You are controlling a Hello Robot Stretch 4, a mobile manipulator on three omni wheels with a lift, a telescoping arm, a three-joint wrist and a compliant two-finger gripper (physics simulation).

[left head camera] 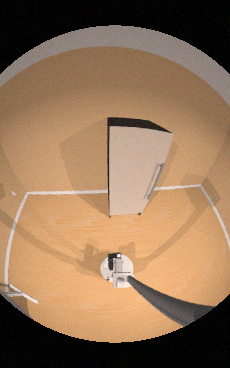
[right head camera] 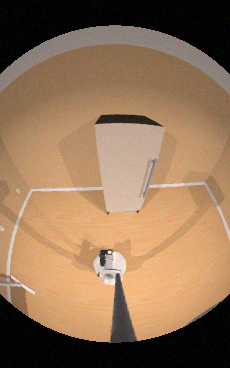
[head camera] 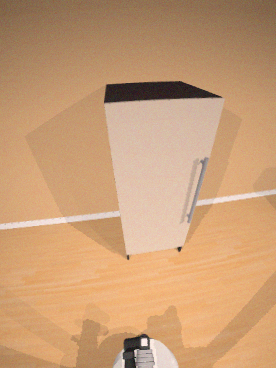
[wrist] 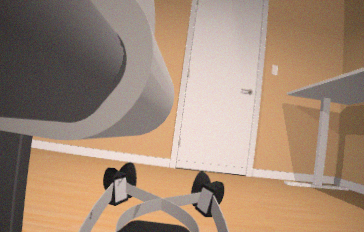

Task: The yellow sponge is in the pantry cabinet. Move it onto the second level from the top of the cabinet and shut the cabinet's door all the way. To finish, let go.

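Frame: origin at the robot's base, x ahead, y left, z up, level; millimetres.
Seen in the pictures: gripper, fingertip midpoint: (left head camera: 111, 281) (wrist: 164, 181).
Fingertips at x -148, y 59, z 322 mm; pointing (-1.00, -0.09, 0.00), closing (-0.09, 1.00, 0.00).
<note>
Offsets run from my fingertips to a thing's top centre. "spot": to the spot under its first point. Level surfaces: height alone.
The pantry cabinet @(spot: 975 mm ahead, 195 mm right, 722 mm up) (head camera: 162, 165) (left head camera: 134, 170) (right head camera: 127, 165) stands ahead against the wall, tall, with a pale front and a dark top. Its door looks shut, and a grey vertical bar handle @(spot: 950 mm ahead, 420 mm right, 551 mm up) (head camera: 198, 190) (left head camera: 155, 181) (right head camera: 149, 178) is on the door's right side. The yellow sponge does not show in these views; the cabinet's inside is hidden behind the door. My gripper (wrist: 164, 181) is open, with its two dark fingertips wide apart and nothing between them. It is away from the cabinet, which does not show in the wrist view.
In the wrist view a white room door (wrist: 220, 85) is in the wall, and a grey table @(576 mm up) (wrist: 330, 90) stands at the right. A white baseboard (head camera: 50, 221) runs behind the cabinet. The robot's own round base (left head camera: 106, 272) (right head camera: 120, 261) is on the wooden floor in front of the cabinet.
</note>
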